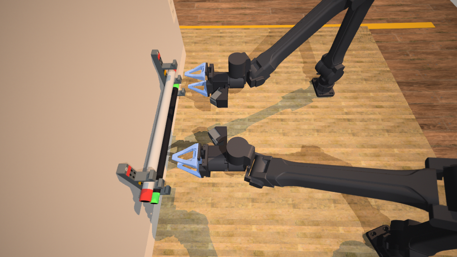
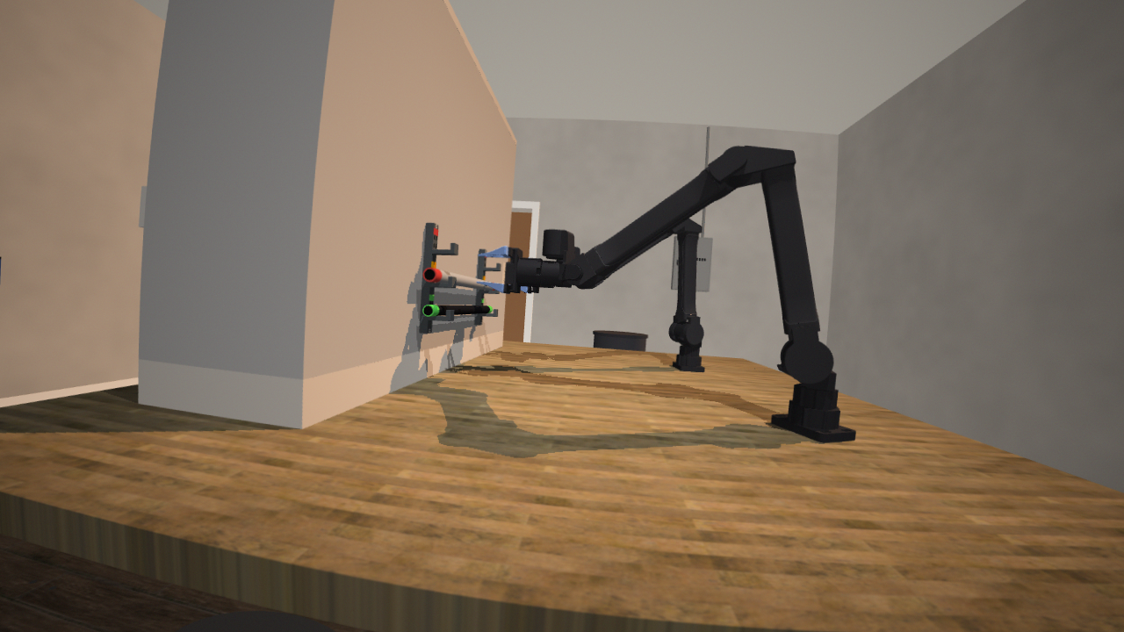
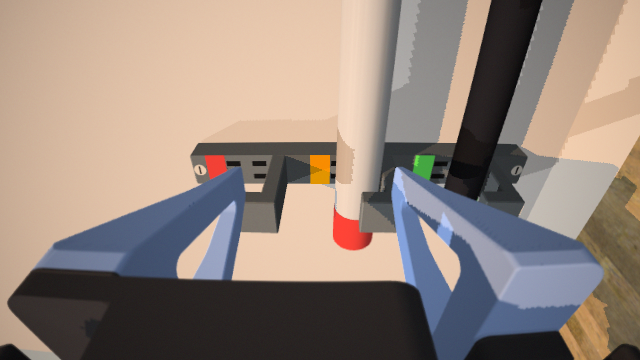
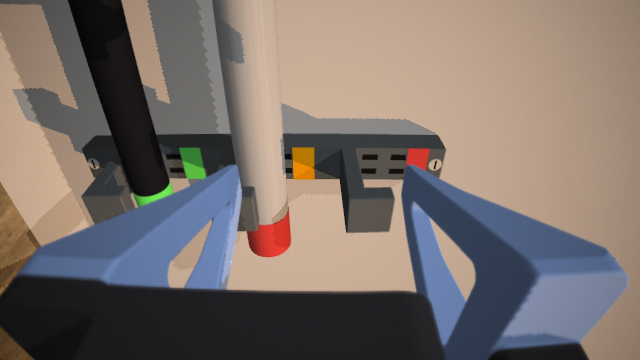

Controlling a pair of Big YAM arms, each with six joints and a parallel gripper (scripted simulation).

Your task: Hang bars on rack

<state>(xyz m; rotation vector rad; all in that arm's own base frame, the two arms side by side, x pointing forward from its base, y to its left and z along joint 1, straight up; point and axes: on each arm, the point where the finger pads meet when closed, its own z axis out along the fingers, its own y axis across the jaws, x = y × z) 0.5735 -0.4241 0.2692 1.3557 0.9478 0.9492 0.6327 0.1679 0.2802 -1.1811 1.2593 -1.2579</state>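
Now: the light bar 14 cm to the left of my right hand, 10 cm ahead of it and 4 cm below it. From my right hand the other things lie so: tan wall 28 cm ahead, 17 cm above, 11 cm to the left; then black bar 15 cm to the left, 12 cm below, 10 cm ahead.
Now: left hand 70 mm short of the light bar, 160 mm to the left of it and 30 mm above it. Also, from my left hand: tan wall: 250 mm ahead, 190 mm to the right, 180 mm above; then black bar: 70 mm ahead, 160 mm to the right, 100 mm below.
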